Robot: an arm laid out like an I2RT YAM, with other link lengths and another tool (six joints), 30 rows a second.
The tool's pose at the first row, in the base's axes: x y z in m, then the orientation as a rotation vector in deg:
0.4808 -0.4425 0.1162 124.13 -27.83 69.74
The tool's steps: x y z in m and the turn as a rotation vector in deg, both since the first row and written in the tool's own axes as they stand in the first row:
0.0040 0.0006 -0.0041 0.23 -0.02 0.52
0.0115 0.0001 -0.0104 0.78 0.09 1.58
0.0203 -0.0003 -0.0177 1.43 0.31 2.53
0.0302 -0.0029 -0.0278 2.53 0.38 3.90
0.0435 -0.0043 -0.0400 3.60 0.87 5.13
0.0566 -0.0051 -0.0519 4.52 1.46 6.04
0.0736 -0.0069 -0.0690 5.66 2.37 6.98
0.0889 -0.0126 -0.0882 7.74 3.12 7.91
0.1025 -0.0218 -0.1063 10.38 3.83 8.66
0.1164 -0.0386 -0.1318 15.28 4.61 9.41
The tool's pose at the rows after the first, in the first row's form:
0.4799 -0.4403 0.1215 124.34 -28.31 70.11
0.4800 -0.4360 0.1303 124.72 -29.20 71.07
0.4801 -0.4311 0.1406 125.10 -29.86 72.12
0.4802 -0.4227 0.1523 125.95 -30.85 73.48
0.4800 -0.4140 0.1681 126.46 -31.52 75.19
0.4796 -0.4059 0.1839 126.77 -31.85 76.77
0.4784 -0.3937 0.2047 127.01 -31.96 78.81
0.4773 -0.3771 0.2237 128.13 -31.62 81.18
0.4779 -0.3586 0.2396 129.73 -30.78 83.72
0.4784 -0.3295 0.2563 133.10 -28.59 87.54

